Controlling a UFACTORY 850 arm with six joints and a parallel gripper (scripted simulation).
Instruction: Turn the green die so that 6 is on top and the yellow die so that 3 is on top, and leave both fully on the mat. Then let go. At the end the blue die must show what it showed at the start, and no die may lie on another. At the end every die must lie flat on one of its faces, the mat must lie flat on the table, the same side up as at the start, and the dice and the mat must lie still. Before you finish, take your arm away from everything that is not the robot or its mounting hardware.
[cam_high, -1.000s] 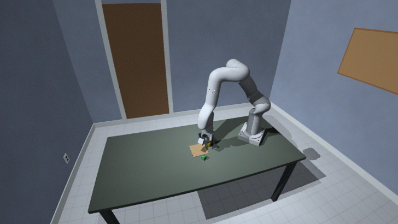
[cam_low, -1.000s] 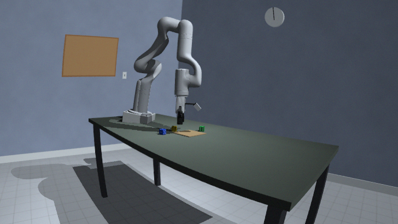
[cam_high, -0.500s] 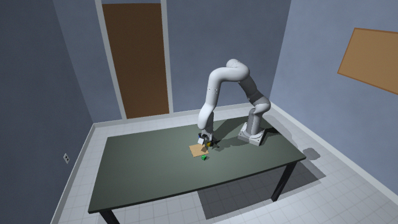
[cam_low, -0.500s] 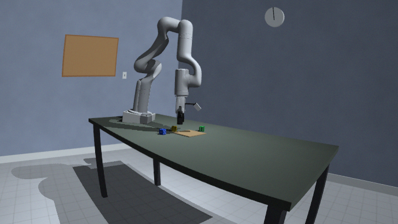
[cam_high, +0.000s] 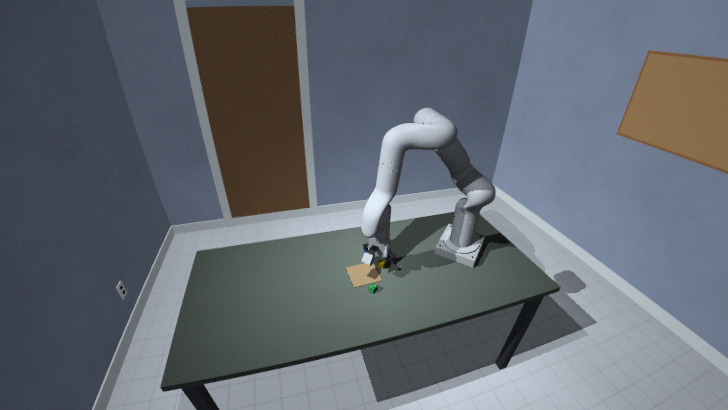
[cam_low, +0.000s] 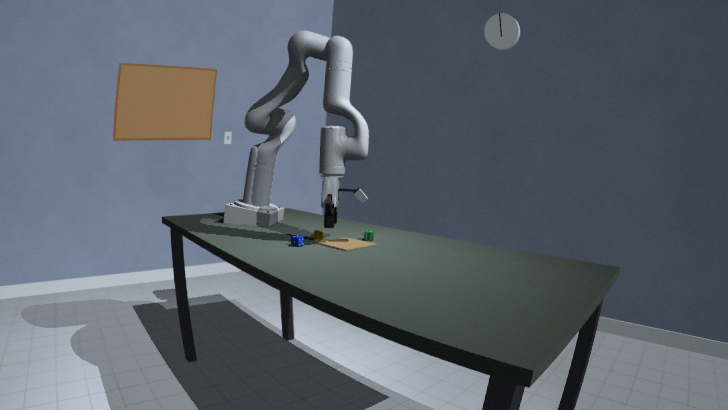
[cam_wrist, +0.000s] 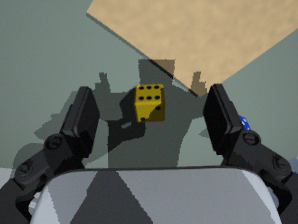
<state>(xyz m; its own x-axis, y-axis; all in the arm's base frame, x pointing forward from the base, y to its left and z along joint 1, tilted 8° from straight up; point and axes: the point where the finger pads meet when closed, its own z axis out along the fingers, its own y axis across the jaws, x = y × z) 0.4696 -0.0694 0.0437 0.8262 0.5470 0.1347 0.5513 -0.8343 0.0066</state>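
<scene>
The yellow die lies 30 mm behind my hand, 20 mm to the right of it and 40 mm below it. The rest, counted from my hand: green die: 90 mm ahead, 100 mm to the left, 40 mm below; then tan mat: 70 mm ahead, 10 mm to the right, 60 mm below; then blue die: 10 mm behind, 140 mm to the right, 40 mm below.
</scene>
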